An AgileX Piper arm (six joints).
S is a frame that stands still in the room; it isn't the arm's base.
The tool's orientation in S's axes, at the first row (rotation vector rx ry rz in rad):
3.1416 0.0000 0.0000
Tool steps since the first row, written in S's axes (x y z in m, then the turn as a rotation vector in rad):
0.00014 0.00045 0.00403 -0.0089 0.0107 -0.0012
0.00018 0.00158 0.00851 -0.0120 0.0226 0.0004
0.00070 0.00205 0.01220 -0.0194 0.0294 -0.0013
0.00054 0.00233 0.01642 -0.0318 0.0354 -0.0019
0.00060 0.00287 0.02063 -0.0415 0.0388 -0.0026
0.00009 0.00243 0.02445 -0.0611 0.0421 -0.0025
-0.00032 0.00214 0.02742 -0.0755 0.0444 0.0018
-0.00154 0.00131 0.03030 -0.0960 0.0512 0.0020
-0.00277 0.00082 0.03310 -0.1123 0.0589 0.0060
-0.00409 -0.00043 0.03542 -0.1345 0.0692 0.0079
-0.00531 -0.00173 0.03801 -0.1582 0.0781 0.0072
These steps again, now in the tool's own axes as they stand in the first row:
0.00014 -0.00045 -0.00403 -0.0089 -0.0107 0.0012
0.00018 -0.00158 -0.00851 -0.0120 -0.0226 -0.0004
0.00070 -0.00205 -0.01220 -0.0194 -0.0294 0.0013
0.00054 -0.00233 -0.01642 -0.0318 -0.0354 0.0019
0.00060 -0.00287 -0.02063 -0.0415 -0.0388 0.0026
0.00009 -0.00243 -0.02445 -0.0611 -0.0421 0.0025
-0.00032 -0.00214 -0.02742 -0.0755 -0.0444 -0.0018
-0.00154 -0.00131 -0.03030 -0.0960 -0.0512 -0.0020
-0.00277 -0.00082 -0.03310 -0.1123 -0.0589 -0.0060
-0.00409 0.00043 -0.03542 -0.1345 -0.0692 -0.0079
-0.00531 0.00173 -0.03801 -0.1582 -0.0781 -0.0072

